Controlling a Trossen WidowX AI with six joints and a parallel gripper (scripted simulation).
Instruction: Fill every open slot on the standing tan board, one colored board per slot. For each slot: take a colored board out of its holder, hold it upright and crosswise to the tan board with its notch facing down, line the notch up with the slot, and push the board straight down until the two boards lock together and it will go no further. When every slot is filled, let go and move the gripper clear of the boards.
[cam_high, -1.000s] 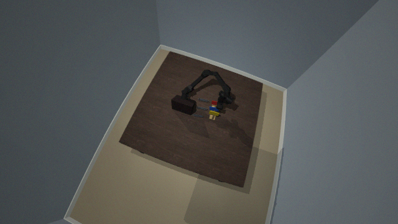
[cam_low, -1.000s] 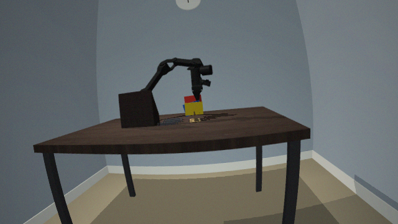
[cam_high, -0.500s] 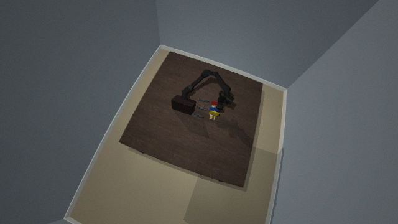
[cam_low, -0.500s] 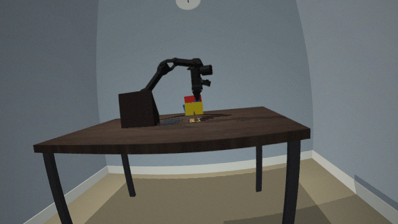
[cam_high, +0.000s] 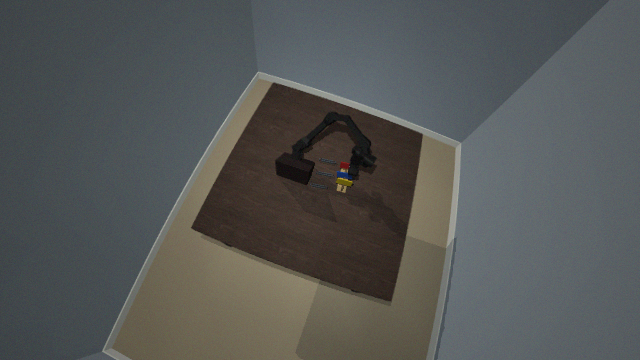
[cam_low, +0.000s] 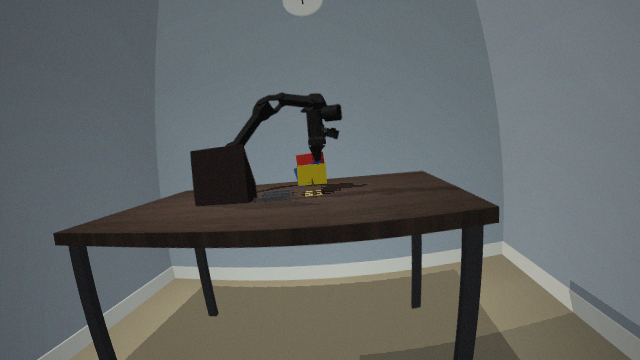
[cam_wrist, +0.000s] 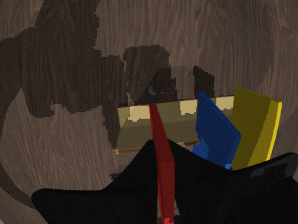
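Right now my gripper tip is 30 mm past the red board. The rest, counted from my gripper tip: yellow board (30 mm behind, 100 mm to the right, 40 mm below); then tan board (30 mm behind, 50 mm to the right, 70 mm below); then blue board (30 mm behind, 50 mm to the right, 40 mm below).
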